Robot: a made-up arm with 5 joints.
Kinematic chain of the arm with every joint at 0, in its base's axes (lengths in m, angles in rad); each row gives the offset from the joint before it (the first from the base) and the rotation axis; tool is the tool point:
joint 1: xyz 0 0 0.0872 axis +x
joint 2: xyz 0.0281 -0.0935 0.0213 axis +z
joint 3: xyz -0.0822 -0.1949 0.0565 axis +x
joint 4: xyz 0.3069 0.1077 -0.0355 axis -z
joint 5: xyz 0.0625 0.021 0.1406 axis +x
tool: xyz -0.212 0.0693 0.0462
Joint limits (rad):
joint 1: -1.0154..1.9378
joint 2: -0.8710..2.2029
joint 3: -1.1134..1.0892
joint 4: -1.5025..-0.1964
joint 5: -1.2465..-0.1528
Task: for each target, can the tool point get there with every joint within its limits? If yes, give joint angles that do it. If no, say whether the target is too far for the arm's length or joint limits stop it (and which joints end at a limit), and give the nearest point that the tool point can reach.
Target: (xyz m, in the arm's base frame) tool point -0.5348 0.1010 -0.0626
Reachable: no: joint limits stop it (at a limit: joint 1, joint 2, joint 3) | nearest point -0.1573 -0.0106 -0.2882 | short by 0.454 m
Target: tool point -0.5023 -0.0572 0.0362
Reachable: no: joint limits stop it (at a limit: joint 2, joint 3) | nearest point -0.1499 -0.2672 -0.1511 | short by 0.451 m
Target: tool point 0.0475 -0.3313 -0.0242
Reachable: yes | joints 0.9239 -0.2689 -0.0012 -1.1595 -0.4154
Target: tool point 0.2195 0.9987 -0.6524
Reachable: no: too far | nearest point 0.0980 0.0542 -0.3656 | short by 0.995 m
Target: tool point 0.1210 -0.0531 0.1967
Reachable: yes | joints 0.0999 1.5995 -0.5670 -0.8350 -0.8346
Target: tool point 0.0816 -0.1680 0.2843
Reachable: yes | joints -0.1967 0.0056 -0.3899 -0.9482 -0.5449
